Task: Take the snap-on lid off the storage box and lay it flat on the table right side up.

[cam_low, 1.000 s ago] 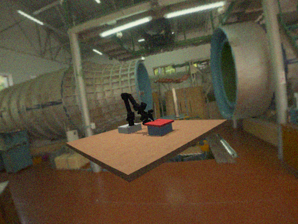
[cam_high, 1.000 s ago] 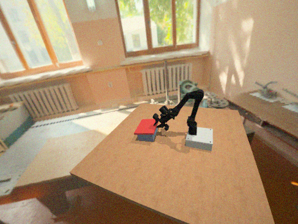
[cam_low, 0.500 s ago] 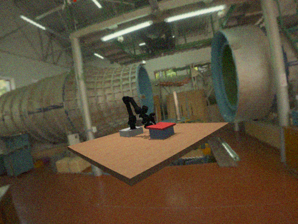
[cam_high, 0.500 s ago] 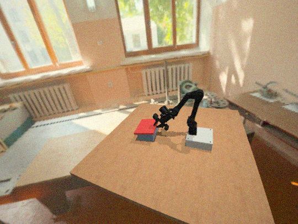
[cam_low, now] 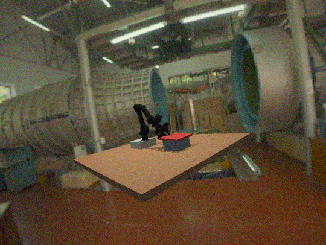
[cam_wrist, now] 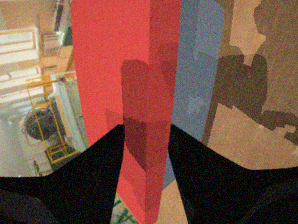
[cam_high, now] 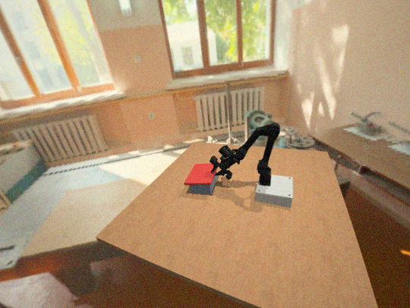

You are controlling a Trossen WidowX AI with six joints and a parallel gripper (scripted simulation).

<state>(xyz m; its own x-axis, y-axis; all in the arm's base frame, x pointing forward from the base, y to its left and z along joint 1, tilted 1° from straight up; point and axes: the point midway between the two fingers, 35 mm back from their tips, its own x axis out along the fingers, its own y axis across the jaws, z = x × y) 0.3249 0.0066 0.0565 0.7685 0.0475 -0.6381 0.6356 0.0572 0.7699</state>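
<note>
The red lid is 8 cm ahead of my gripper tip. Also, from my gripper tip: storage box: 7 cm ahead, 6 cm below.
</note>
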